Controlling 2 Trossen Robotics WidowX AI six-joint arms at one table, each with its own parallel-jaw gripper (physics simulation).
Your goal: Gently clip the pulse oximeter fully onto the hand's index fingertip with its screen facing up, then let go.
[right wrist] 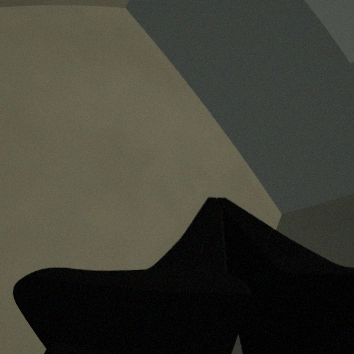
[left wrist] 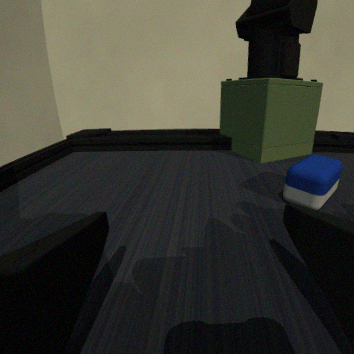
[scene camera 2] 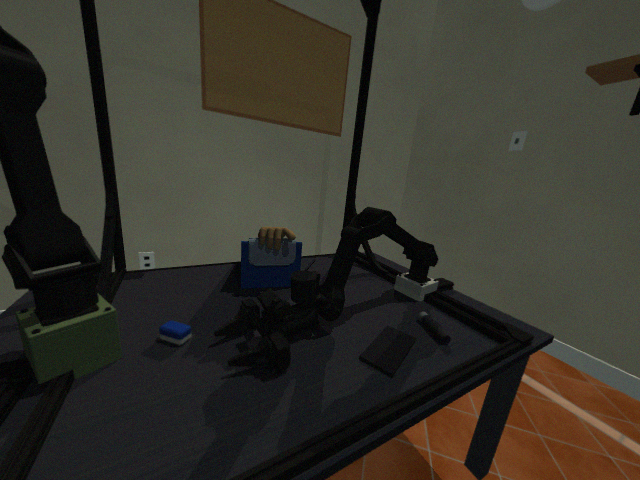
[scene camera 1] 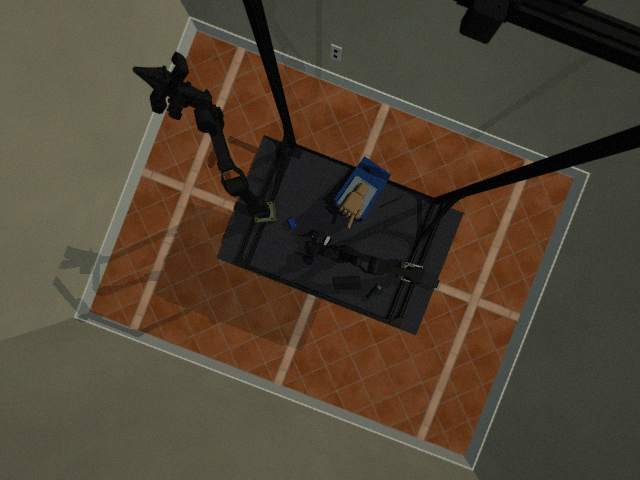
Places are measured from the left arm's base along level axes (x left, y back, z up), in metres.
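Pixels of known places: left gripper, between the fingertips: [left wrist: 196, 216] [scene camera 2: 220, 347] [scene camera 1: 298, 244]; right gripper, between the fingertips: [right wrist: 214, 205] [scene camera 1: 133, 68]; left arm's base, origin of its link: [scene camera 2: 417, 278] [scene camera 1: 412, 273]; right arm's base, origin of its link: [left wrist: 269, 80] [scene camera 2: 67, 310] [scene camera 1: 263, 211].
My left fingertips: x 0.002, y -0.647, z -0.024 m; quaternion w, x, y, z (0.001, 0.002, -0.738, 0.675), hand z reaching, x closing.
Ahead of a thing's pixels: the offset from my left fingertips to its top centre.
The hand [scene camera 1: 355, 197] [scene camera 2: 270, 236] rests palm down on a blue stand, its index finger [scene camera 1: 351, 222] sticking out toward the table's middle. A small white object @(dx -0.055, dy +0.157, dz +0.003 m) [scene camera 1: 326, 240], seemingly the pulse oximeter, is near the table's middle, beside my left gripper's wrist end; its screen is too small to make out, and in scene camera 2 the gripper mostly hides it. My left gripper [scene camera 1: 297, 243] [scene camera 2: 222, 348] [left wrist: 196, 216] is open and empty, low over the table, fingers pointing toward the right arm's base. My right gripper [scene camera 1: 135, 68] [right wrist: 214, 205] is shut and empty, raised away from the table.
A blue-and-white block @(dx -0.106, dy -0.062, dz +0.004 m) [scene camera 1: 292, 222] [scene camera 2: 175, 333] [left wrist: 314, 181] lies before the green base [scene camera 2: 72, 338] [left wrist: 270, 117] of the right arm. The blue stand [scene camera 1: 381, 173] [scene camera 2: 266, 279] is at the back. A dark flat box @(dx +0.147, dy +0.323, dz -0.020 m) [scene camera 1: 346, 282] [scene camera 2: 387, 350] and a dark flashlight-like cylinder @(dx +0.159, dy +0.480, dz -0.001 m) [scene camera 1: 373, 290] [scene camera 2: 434, 328] lie near the front edge.
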